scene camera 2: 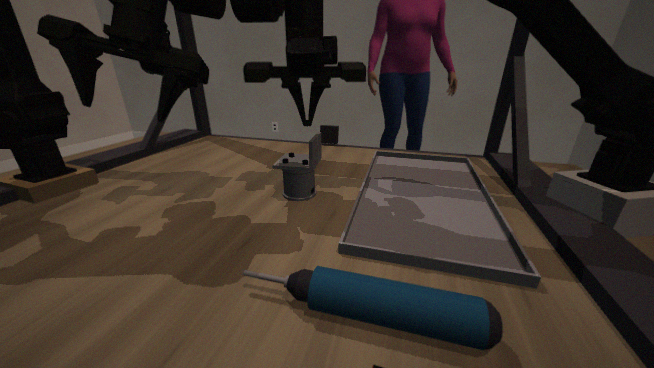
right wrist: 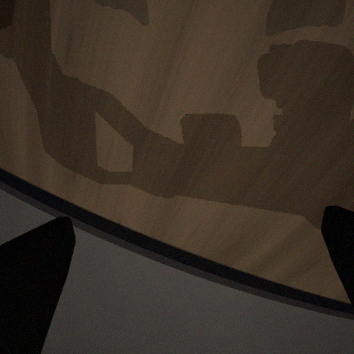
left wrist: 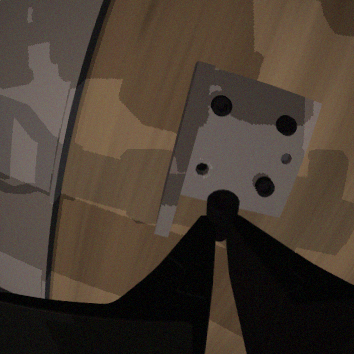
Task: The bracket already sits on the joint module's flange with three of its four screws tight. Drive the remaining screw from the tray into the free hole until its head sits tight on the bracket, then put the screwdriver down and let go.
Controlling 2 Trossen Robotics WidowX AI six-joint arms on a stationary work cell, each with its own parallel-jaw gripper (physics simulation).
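Where they show: left gripper, between the fingertips: (scene camera 2: 307,125) (left wrist: 218,226); right gripper, between the fingertips: (scene camera 2: 124,114) (right wrist: 200,226); left arm's base, origin of its link: (scene camera 2: 615,181); right arm's base, origin of its link: (scene camera 2: 46,174).
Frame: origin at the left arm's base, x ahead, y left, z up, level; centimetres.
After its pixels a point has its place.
The bracket (scene camera 2: 315,150) @(x 42.4, y -14.6, z 2.7 cm) (left wrist: 240,150) @(x 45.0, y -17.3, z 0.4 cm) sits on the grey joint module (scene camera 2: 299,183) @(x 45.3, y -14.3, z -3.0 cm), its upright wall toward the tray. Three black screw heads show on it; the free hole (left wrist: 202,168) @(x 42.9, y -18.3, z -0.2 cm) is the dark small one beside the wall. My left gripper (scene camera 2: 307,124) @(x 43.3, y -18.2, z 6.2 cm) (left wrist: 218,226) @(x 43.3, y -18.2, z 6.2 cm) is shut on a black screw (left wrist: 222,202) @(x 43.4, y -17.0, z 6.7 cm), held above the bracket, near the free hole and the plate's edge in the left wrist view. My right gripper (scene camera 2: 125,113) @(x 69.5, y -14.6, z 9.4 cm) (right wrist: 200,226) @(x 69.5, y -14.6, z 9.4 cm) is open and empty, raised at the left. The blue screwdriver (scene camera 2: 397,306) @(x 39.5, y 13.9, z -2.8 cm) lies in front on the table, in neither gripper.
The shallow grey tray (scene camera 2: 435,264) @(x 31.4, y 6.7, z -5.4 cm) (left wrist: 25,215) @(x 26.5, y -23.3, z -5.8 cm) lies to the right of the joint module. Dark frame posts and rails stand along both table sides. A person in a pink top (scene camera 2: 411,40) stands behind the table. A dark edge (right wrist: 150,243) @(x 80.2, y 8.6, z -5.3 cm) crosses the right wrist view.
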